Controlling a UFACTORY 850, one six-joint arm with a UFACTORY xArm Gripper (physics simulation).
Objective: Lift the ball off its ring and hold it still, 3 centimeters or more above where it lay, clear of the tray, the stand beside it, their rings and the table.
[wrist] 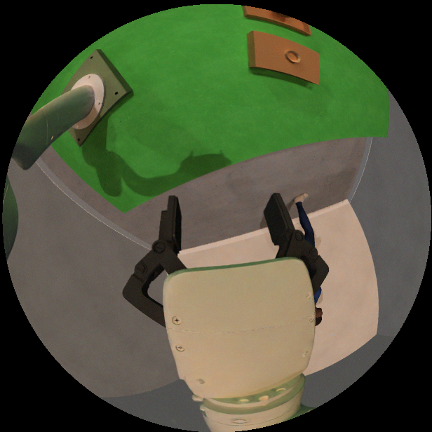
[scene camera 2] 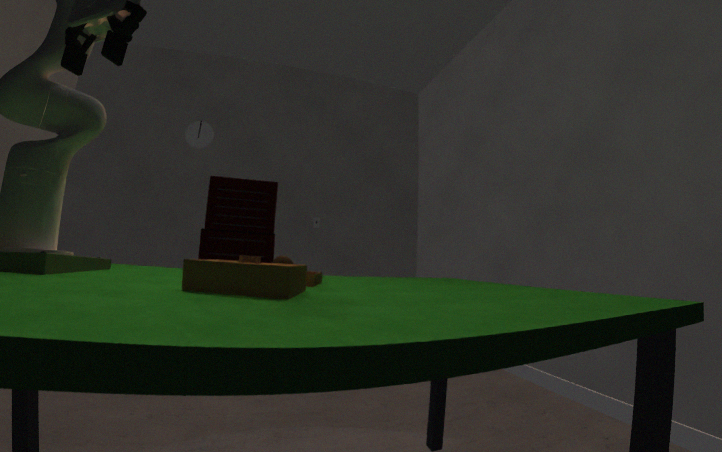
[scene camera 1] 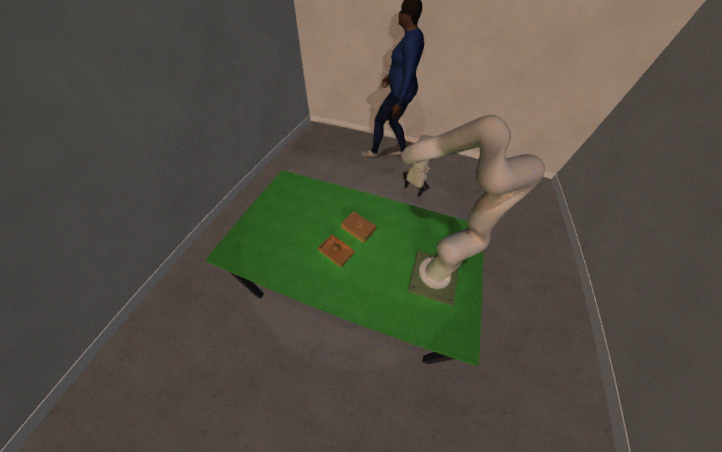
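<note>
A brown ball (scene camera 1: 336, 247) (scene camera 2: 283, 259) sits in the orange-brown tray (scene camera 1: 341, 260) (scene camera 2: 314, 278). The tray's edge (wrist: 280, 20) shows at the top of the wrist view, cut off there. The stand (scene camera 1: 357, 230) (scene camera 2: 242, 279) (wrist: 270, 55), a block of like colour, is beside the tray, with an empty ring (scene camera 1: 359, 223) (scene camera 2: 249, 259) (wrist: 293, 56) on top. The ring under the ball is hidden. My gripper (scene camera 1: 414, 186) (scene camera 2: 95, 59) (wrist: 225, 202) is open and empty, high up beyond the table's far edge in the first scene view, well away from ball, tray and stand.
The green table (scene camera 1: 277, 223) (scene camera 2: 426, 309) (wrist: 190, 75) carries my arm's base plate (scene camera 1: 432, 294) (scene camera 2: 77, 263) (wrist: 117, 82). A person in blue (scene camera 1: 407, 63) (wrist: 306, 225) is on the floor beyond the table. A dark red chair-like object (scene camera 2: 240, 213) is behind the table in the second scene view.
</note>
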